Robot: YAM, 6 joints.
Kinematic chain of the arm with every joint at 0, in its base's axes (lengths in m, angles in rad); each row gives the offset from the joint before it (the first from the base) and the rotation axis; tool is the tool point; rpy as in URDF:
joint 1: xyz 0 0 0.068 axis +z
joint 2: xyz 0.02 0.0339 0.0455 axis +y
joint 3: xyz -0.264 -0.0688 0 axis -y
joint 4: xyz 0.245 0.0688 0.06 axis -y
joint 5: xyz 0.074 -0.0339 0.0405 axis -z
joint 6: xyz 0.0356 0 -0.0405 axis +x
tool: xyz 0 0 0 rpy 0 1.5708 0
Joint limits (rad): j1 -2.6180..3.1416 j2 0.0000..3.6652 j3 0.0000..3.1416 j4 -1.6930..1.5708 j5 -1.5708..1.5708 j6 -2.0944..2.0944
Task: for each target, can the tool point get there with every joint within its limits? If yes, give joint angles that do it. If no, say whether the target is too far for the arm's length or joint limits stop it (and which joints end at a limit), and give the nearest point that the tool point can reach.
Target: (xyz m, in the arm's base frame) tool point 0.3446 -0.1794 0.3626
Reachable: yes | joints -0.4569 1.7353 1.1799 1.2193 0.2555 -1.0673
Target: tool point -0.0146 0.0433 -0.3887
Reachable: no: joint limits stop it (at a limit: joint 2) | nearest point -0.0239 0.0708 -0.3358 | short by 0.060 m
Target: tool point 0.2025 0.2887 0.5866
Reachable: yes | joints 0.8664 1.9017 2.2692 0.7545 -1.1615 -0.2321
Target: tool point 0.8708 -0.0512 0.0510
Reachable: no: too far | nearest point 0.6431 -0.0378 0.0677 | short by 0.229 m
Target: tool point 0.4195 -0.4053 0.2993
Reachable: yes | joints -0.7991 2.4713 2.2754 0.2979 -0.5300 0.3854
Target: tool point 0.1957 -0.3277 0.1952
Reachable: yes | joints -0.9557 1.8088 1.0774 0.0970 0.9668 1.7267
